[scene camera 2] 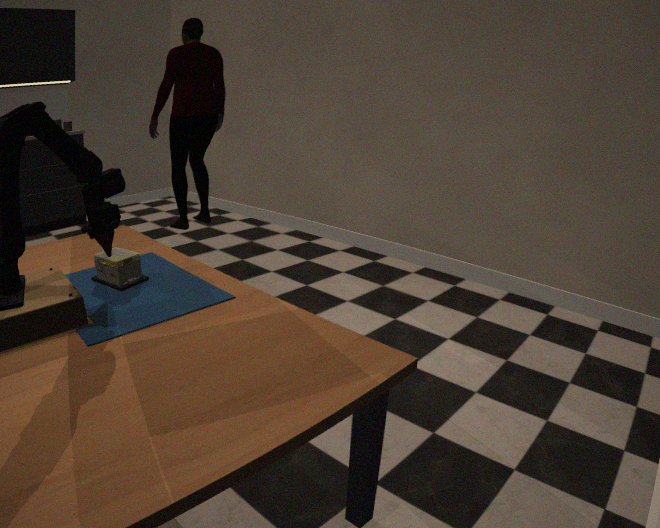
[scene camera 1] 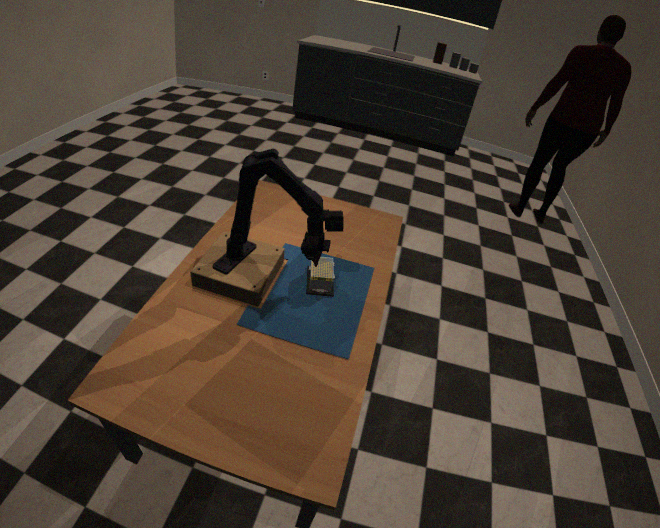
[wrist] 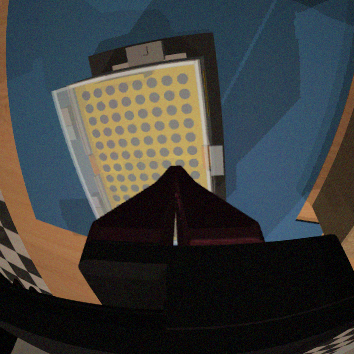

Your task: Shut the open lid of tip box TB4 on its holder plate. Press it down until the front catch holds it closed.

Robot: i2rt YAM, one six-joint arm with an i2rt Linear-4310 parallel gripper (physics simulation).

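Observation:
The tip box stands on its dark holder plate. Its yellow rack with grey holes shows through the clear lid, whose pale edges run along the left and far sides in the wrist view. The lid lies over the rack; whether it is fully down cannot be told. A light tab sticks out at the box's right side there; whether a catch is engaged is unclear. My gripper is shut and empty, its tips at or just above the box top. The fingers hide the box's near end.
A blue mat lies under the plate on the wooden table. The arm's wooden base block stands beside the mat. A person stands beyond the table, near the wall.

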